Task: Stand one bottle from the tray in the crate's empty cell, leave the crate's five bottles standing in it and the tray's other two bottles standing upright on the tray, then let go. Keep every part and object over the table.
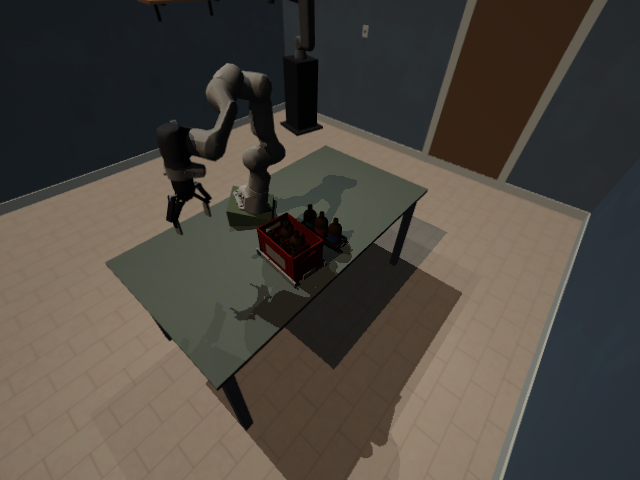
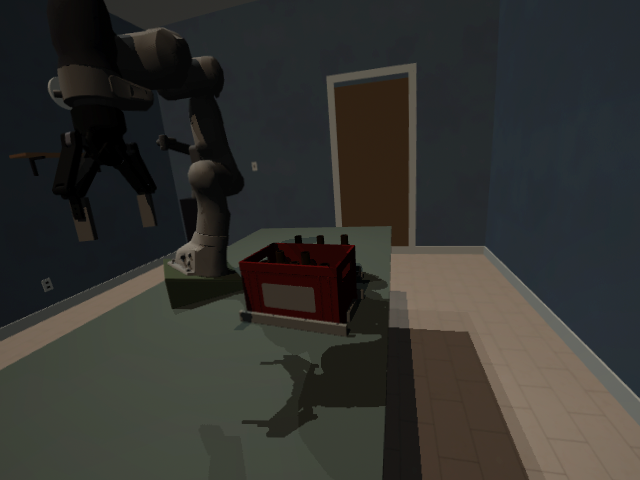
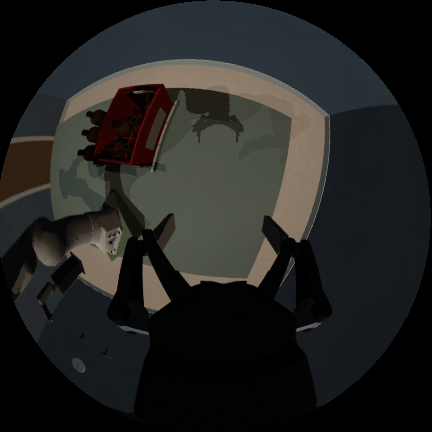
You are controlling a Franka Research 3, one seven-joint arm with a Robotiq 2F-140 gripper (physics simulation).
Scene:
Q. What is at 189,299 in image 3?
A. The gripper.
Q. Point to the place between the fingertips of the gripper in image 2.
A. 123,232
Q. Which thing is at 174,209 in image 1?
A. The gripper.

